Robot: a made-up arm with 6 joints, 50 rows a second.
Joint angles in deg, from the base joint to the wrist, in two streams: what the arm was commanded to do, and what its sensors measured. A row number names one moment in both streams.
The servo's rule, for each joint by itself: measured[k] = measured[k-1] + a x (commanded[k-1-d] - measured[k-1]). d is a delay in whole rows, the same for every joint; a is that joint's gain. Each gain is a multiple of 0.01, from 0.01 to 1. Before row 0 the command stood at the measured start. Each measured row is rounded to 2 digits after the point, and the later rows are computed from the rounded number. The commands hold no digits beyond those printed.
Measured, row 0:
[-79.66, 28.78, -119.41, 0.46, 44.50, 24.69]
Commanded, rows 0 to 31:
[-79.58, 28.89, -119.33, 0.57, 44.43, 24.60]
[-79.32, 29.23, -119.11, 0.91, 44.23, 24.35]
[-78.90, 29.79, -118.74, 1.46, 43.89, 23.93]
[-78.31, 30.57, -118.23, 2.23, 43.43, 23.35]
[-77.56, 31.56, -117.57, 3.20, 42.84, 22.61]
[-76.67, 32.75, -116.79, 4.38, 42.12, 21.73]
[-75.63, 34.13, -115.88, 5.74, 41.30, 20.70]
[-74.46, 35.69, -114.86, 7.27, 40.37, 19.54]
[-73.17, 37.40, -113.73, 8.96, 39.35, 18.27]
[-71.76, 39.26, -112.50, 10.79, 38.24, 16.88]
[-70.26, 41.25, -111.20, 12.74, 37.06, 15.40]
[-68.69, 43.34, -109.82, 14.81, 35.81, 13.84]
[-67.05, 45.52, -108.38, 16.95, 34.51, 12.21]
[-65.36, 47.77, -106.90, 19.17, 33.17, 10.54]
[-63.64, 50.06, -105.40, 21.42, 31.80, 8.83]
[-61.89, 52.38, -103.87, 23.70, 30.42, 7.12]
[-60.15, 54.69, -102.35, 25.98, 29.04, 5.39]
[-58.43, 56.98, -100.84, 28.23, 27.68, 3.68]
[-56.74, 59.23, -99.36, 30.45, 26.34, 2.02]
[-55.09, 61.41, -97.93, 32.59, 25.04, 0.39]
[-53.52, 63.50, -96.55, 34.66, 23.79, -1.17]
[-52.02, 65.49, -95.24, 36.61, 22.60, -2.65]
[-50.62, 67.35, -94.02, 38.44, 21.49, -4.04]
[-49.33, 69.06, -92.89, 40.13, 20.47, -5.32]
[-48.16, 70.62, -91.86, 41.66, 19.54, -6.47]
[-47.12, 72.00, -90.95, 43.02, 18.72, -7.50]
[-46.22, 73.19, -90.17, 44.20, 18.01, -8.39]
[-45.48, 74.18, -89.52, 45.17, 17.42, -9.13]
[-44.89, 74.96, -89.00, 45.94, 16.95, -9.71]
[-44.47, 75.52, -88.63, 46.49, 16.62, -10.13]
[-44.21, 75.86, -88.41, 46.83, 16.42, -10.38]
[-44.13, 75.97, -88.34, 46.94, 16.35, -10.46]
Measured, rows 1 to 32:
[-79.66, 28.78, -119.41, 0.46, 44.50, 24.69]
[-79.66, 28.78, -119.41, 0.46, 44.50, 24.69]
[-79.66, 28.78, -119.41, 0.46, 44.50, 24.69]
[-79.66, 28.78, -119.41, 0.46, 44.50, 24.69]
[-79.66, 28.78, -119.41, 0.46, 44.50, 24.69]
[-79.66, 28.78, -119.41, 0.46, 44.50, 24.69]
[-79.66, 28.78, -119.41, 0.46, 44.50, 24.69]
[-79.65, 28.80, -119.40, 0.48, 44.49, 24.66]
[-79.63, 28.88, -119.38, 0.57, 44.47, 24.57]
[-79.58, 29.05, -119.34, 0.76, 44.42, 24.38]
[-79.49, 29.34, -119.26, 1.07, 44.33, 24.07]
[-79.35, 29.76, -119.14, 1.52, 44.20, 23.63]
[-79.16, 30.33, -118.98, 2.12, 44.01, 23.06]
[-78.91, 31.05, -118.76, 2.88, 43.77, 22.35]
[-78.60, 31.93, -118.49, 3.80, 43.46, 21.51]
[-78.22, 32.97, -118.16, 4.88, 43.09, 20.54]
[-77.77, 34.17, -117.76, 6.12, 42.65, 19.44]
[-77.24, 35.52, -117.30, 7.51, 42.15, 18.23]
[-76.64, 37.01, -116.78, 9.04, 41.58, 16.91]
[-75.97, 38.63, -116.19, 10.70, 40.94, 15.50]
[-75.23, 40.37, -115.54, 12.48, 40.24, 14.01]
[-74.42, 42.21, -114.83, 14.36, 39.48, 12.46]
[-73.54, 44.14, -114.06, 16.32, 38.66, 10.86]
[-72.60, 46.14, -113.24, 18.35, 37.79, 9.22]
[-71.61, 48.20, -112.37, 20.42, 36.88, 7.56]
[-70.57, 50.30, -111.46, 22.53, 35.93, 5.90]
[-69.49, 52.41, -110.51, 24.64, 34.95, 4.25]
[-68.37, 54.52, -109.53, 26.74, 33.95, 2.62]
[-67.23, 56.60, -108.53, 28.81, 32.93, 1.04]
[-66.07, 58.64, -107.51, 30.83, 31.90, -0.48]
[-64.90, 60.62, -106.49, 32.78, 30.87, -1.93]
[-63.73, 62.52, -105.47, 34.64, 29.85, -3.29]
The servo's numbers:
d 7
a 0.07 0.19 0.07 0.21 0.09 0.30

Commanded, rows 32 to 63:
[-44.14, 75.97, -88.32, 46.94, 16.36, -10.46]
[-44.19, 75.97, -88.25, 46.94, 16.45, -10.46]
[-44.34, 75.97, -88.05, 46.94, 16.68, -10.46]
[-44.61, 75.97, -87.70, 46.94, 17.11, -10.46]
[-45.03, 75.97, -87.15, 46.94, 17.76, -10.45]
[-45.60, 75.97, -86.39, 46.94, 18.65, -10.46]
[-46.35, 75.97, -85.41, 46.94, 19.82, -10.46]
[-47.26, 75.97, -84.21, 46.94, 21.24, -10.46]
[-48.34, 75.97, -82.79, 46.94, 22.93, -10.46]
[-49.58, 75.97, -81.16, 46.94, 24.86, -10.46]
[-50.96, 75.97, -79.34, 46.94, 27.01, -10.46]
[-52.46, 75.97, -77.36, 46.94, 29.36, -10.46]
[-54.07, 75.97, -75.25, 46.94, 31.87, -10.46]
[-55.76, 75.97, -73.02, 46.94, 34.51, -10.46]
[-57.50, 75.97, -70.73, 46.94, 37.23, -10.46]
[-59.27, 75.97, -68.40, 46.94, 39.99, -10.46]
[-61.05, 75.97, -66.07, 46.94, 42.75, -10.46]
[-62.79, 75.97, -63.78, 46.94, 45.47, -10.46]
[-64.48, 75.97, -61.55, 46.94, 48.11, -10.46]
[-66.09, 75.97, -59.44, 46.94, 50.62, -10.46]
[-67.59, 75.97, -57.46, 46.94, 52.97, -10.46]
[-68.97, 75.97, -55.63, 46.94, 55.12, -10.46]
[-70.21, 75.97, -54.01, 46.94, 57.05, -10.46]
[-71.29, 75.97, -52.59, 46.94, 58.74, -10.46]
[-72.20, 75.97, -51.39, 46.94, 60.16, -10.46]
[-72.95, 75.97, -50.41, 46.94, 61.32, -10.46]
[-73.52, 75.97, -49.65, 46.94, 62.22, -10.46]
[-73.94, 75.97, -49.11, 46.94, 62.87, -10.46]
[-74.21, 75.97, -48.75, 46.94, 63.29, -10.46]
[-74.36, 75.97, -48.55, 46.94, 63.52, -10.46]
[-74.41, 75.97, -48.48, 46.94, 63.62, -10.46]
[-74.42, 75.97, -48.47, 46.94, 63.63, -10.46]
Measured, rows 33 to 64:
[-62.57, 64.32, -104.45, 36.40, 28.85, -4.55]
[-61.43, 66.01, -103.45, 38.04, 27.87, -5.70]
[-60.31, 67.56, -102.47, 39.54, 26.93, -6.73]
[-59.23, 68.97, -101.53, 40.88, 26.03, -7.62]
[-58.20, 70.21, -100.63, 42.06, 25.18, -8.37]
[-57.22, 71.28, -99.77, 43.06, 24.39, -8.97]
[-56.30, 72.17, -98.97, 43.87, 23.67, -9.42]
[-55.45, 72.89, -98.22, 44.51, 23.01, -9.73]
[-54.66, 73.48, -97.52, 45.02, 22.42, -9.95]
[-53.94, 73.95, -96.86, 45.42, 21.90, -10.10]
[-53.29, 74.33, -96.22, 45.74, 21.47, -10.21]
[-52.71, 74.64, -95.59, 45.99, 21.14, -10.28]
[-52.21, 74.89, -94.95, 46.19, 20.92, -10.33]
[-51.80, 75.10, -94.28, 46.35, 20.82, -10.37]
[-51.48, 75.27, -93.58, 46.47, 20.86, -10.40]
[-51.26, 75.40, -92.82, 46.57, 21.05, -10.42]
[-51.14, 75.51, -92.00, 46.65, 21.39, -10.43]
[-51.13, 75.60, -91.11, 46.71, 21.90, -10.44]
[-51.22, 75.67, -90.15, 46.76, 22.57, -10.45]
[-51.42, 75.73, -89.11, 46.80, 23.41, -10.45]
[-51.72, 75.78, -87.98, 46.83, 24.41, -10.45]
[-52.12, 75.82, -86.77, 46.85, 25.56, -10.45]
[-52.62, 75.85, -85.48, 46.87, 26.86, -10.45]
[-53.21, 75.87, -84.12, 46.88, 28.29, -10.45]
[-53.88, 75.89, -82.70, 46.89, 29.84, -10.45]
[-54.62, 75.91, -81.22, 46.90, 31.48, -10.45]
[-55.42, 75.92, -79.70, 46.91, 33.20, -10.45]
[-56.27, 75.93, -78.14, 46.92, 34.98, -10.45]
[-57.16, 75.94, -76.56, 46.92, 36.79, -10.45]
[-58.07, 75.95, -74.98, 46.92, 38.61, -10.45]
[-59.00, 75.95, -73.41, 46.92, 40.42, -10.45]
[-59.92, 75.95, -71.87, 46.92, 42.20, -10.45]

